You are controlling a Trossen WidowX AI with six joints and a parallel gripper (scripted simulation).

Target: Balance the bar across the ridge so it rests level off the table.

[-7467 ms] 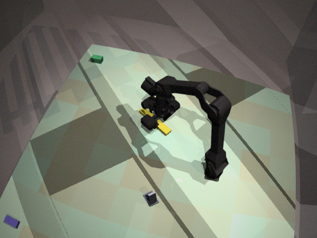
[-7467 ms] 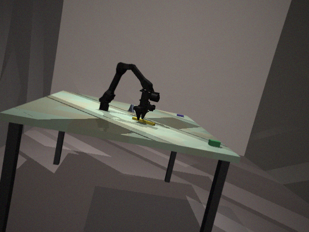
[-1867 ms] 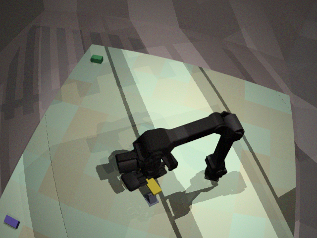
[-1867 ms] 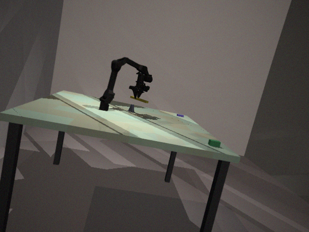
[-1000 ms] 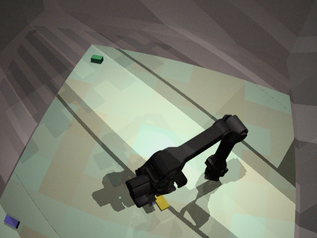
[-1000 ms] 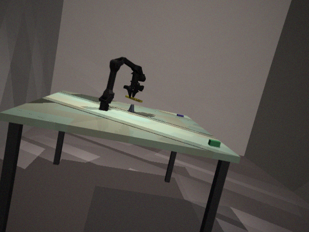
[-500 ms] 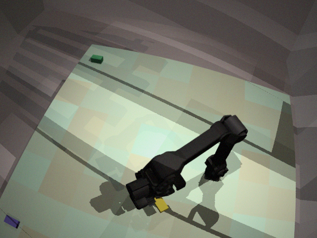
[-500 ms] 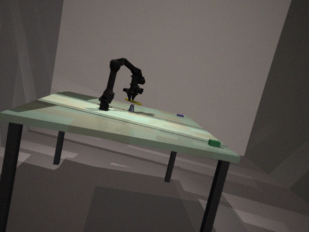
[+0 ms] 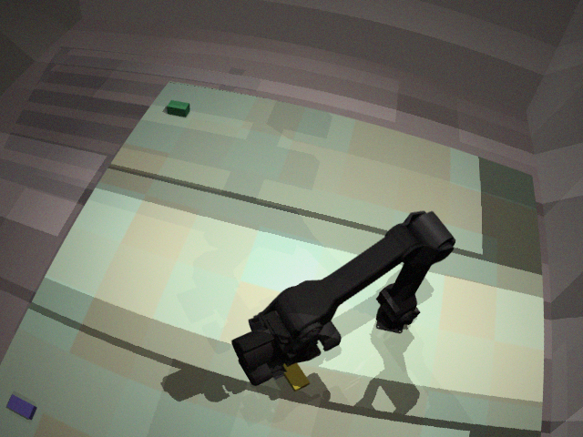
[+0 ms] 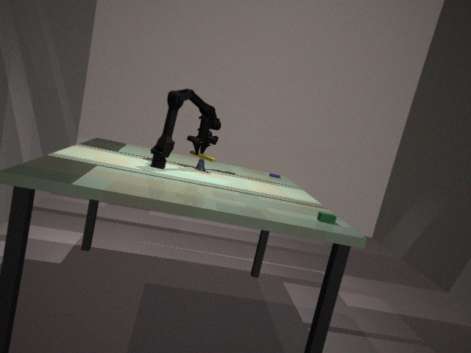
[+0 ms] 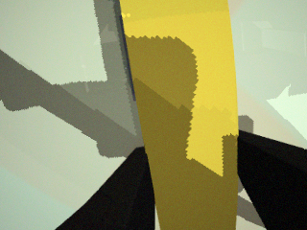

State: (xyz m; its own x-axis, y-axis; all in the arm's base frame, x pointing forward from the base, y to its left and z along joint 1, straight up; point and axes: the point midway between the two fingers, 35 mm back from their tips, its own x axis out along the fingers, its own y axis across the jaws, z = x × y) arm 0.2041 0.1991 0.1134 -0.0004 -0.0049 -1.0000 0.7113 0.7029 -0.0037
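The yellow bar is 2 cm ahead of my gripper tip and 2 cm to the right of it. Also, from my gripper tip: green block (54 cm ahead, 70 cm to the right, 6 cm below); purple block (54 cm ahead, 30 cm to the left, 7 cm below).
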